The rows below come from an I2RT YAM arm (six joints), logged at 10 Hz.
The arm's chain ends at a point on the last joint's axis. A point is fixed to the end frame.
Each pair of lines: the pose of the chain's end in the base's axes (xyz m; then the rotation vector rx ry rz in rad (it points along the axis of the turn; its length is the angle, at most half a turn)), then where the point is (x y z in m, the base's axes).
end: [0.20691 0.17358 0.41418 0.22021 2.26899 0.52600]
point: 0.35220 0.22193 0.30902
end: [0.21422 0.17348 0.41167 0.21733 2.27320 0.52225]
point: 0.35911 0.22164 0.30587
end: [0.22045 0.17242 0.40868 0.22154 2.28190 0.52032]
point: 0.36445 0.22025 0.30151
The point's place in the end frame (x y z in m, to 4 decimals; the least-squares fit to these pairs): -0.0140 -0.0035 0.1852
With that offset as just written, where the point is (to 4 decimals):
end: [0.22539 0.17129 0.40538 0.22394 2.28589 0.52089]
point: 0.3689 0.2191 0.2976
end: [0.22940 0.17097 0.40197 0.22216 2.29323 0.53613]
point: 0.3717 0.2210 0.2935
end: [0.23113 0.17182 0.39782 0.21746 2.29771 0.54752]
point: 0.3726 0.2236 0.2891
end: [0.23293 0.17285 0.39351 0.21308 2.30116 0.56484]
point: 0.3734 0.2272 0.2848
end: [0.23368 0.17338 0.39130 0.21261 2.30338 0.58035]
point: 0.3735 0.2297 0.2827
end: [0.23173 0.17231 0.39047 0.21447 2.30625 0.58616]
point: 0.3710 0.2293 0.2816
